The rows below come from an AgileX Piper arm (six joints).
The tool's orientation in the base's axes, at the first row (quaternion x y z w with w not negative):
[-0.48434, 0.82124, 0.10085, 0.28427]
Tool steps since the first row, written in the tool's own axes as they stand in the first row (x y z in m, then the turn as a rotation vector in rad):
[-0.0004, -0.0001, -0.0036, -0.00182, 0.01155, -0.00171]
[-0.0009, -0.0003, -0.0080, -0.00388, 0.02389, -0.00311]
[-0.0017, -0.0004, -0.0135, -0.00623, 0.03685, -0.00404]
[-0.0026, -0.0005, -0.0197, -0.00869, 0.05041, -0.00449]
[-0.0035, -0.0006, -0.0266, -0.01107, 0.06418, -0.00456]
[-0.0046, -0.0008, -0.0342, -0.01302, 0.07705, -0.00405]
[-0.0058, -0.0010, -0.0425, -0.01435, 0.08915, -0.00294]
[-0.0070, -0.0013, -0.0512, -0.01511, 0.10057, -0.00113]
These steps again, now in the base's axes. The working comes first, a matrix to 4 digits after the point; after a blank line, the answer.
The tool's axes in the first row as the columns of a matrix, in the base's axes (used below as rounded here):
[-0.3692, -0.8529, 0.3692]
[-0.7382, 0.5105, 0.4410]
[-0.5646, -0.1097, -0.8180]

[-0.0011, -0.0013, 0.0032, -0.00981, 0.00649, 0.00116]
[-0.0024, -0.0030, 0.0071, -0.02009, 0.01369, 0.00211]
[-0.0040, -0.0049, 0.0120, -0.03062, 0.02163, 0.00278]
[-0.0059, -0.0070, 0.0176, -0.04144, 0.03017, 0.00305]
[-0.0080, -0.0095, 0.0238, -0.05234, 0.03892, 0.00294]
[-0.0102, -0.0121, 0.0307, -0.06240, 0.04716, 0.00221]
[-0.0127, -0.0150, 0.0381, -0.07182, 0.05481, 0.00073]
[-0.0152, -0.0181, 0.0460, -0.08061, 0.06200, -0.00158]

